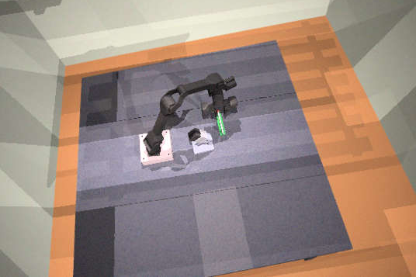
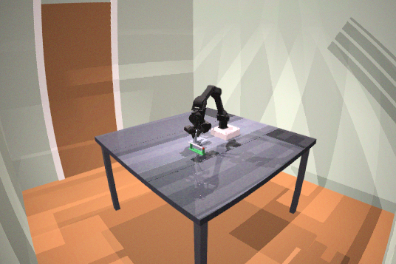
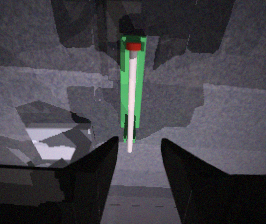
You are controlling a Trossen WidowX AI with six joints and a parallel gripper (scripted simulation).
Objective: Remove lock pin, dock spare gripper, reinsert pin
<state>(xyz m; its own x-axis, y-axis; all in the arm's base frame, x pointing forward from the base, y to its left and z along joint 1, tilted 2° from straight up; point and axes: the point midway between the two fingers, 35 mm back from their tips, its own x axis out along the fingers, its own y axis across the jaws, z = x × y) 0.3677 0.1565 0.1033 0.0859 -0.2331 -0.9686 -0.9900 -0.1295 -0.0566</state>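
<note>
Now: the green bracket 10 mm behind my gripper tip, 10 mm to the left of it and 80 mm below it. The rest, counted from my gripper tip: spare gripper 120 mm behind, 120 mm to the right, 10 mm above; grey mount 100 mm behind, 120 mm to the right, 50 mm below.
</note>
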